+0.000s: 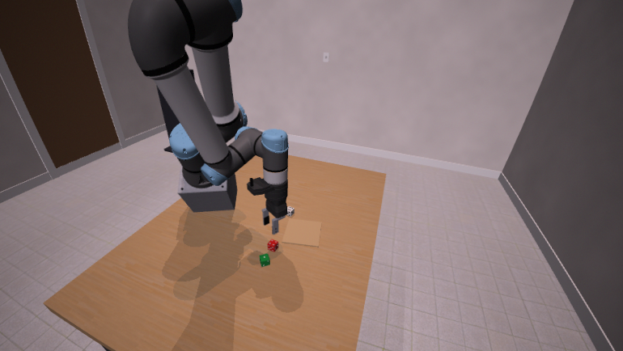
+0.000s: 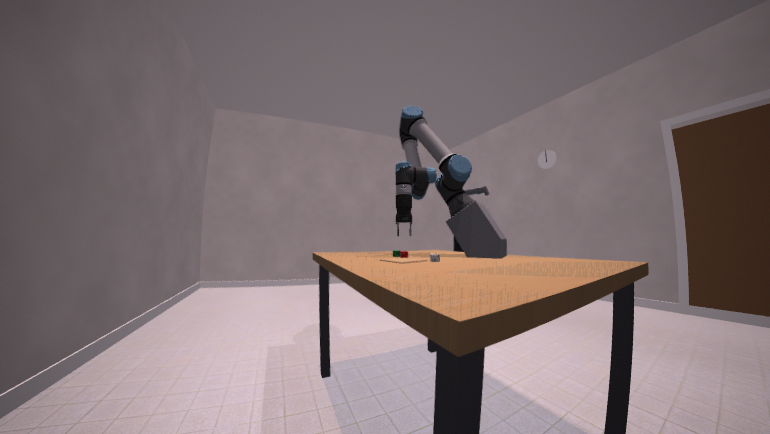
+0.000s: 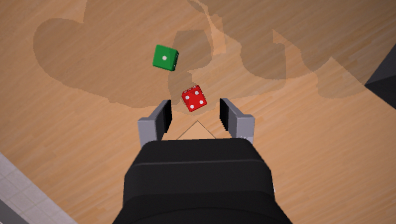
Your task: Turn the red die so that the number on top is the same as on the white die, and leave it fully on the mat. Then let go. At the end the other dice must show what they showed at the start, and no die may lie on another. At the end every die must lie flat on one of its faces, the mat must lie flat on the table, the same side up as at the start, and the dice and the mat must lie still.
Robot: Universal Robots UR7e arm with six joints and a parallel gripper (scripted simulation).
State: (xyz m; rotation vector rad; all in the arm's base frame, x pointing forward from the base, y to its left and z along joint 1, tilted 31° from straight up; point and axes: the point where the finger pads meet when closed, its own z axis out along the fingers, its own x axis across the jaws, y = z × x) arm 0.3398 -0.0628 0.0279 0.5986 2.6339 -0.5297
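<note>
My hand is 100 mm above the red die. Round my hand: white die: 210 mm to the left, 100 mm below, 20 mm behind; green die: 100 mm below, 70 mm to the right, 10 mm ahead; tan mat: 130 mm to the left, 120 mm below, 70 mm ahead.
</note>
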